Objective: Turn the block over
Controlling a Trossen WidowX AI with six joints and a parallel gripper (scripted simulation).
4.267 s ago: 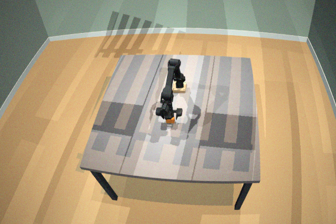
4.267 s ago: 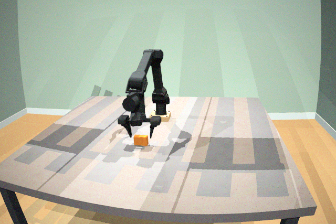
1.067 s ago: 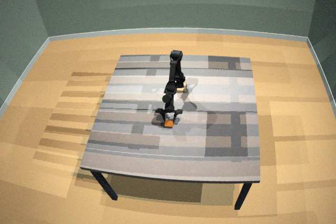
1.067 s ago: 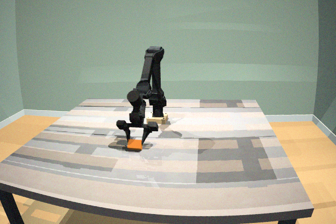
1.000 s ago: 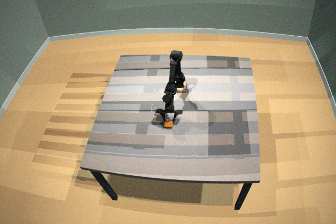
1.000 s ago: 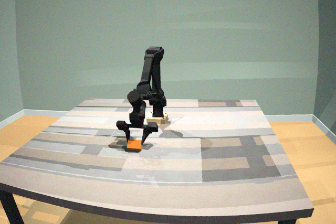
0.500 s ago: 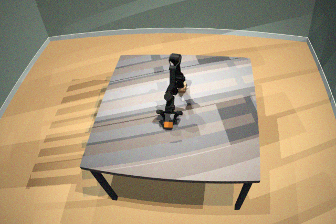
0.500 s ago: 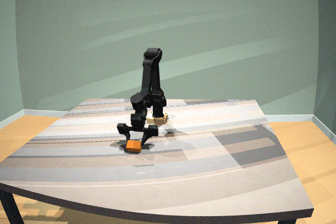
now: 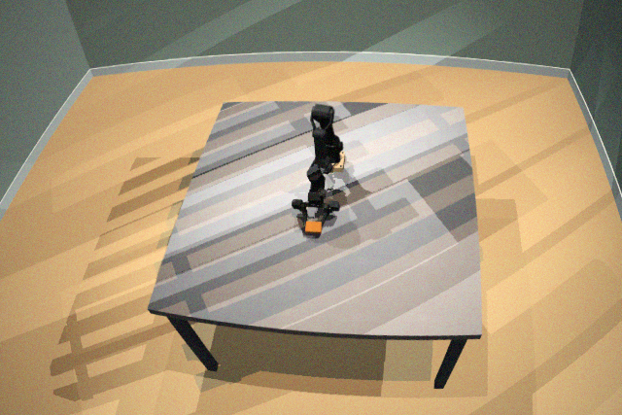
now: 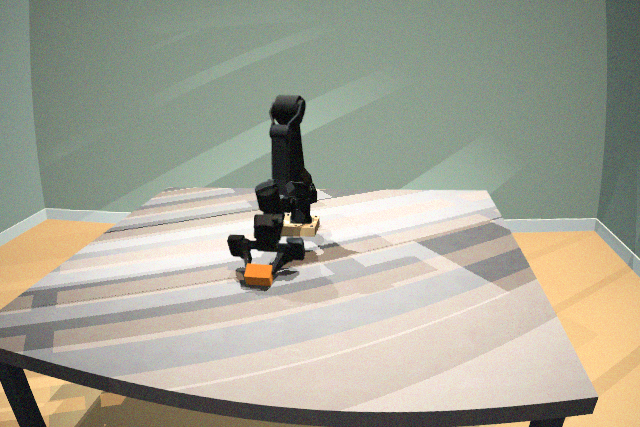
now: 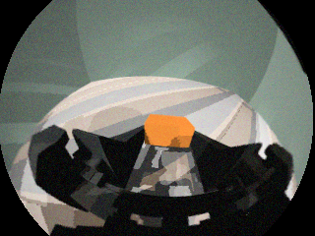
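The orange block lies 1 cm below my gripper tip.
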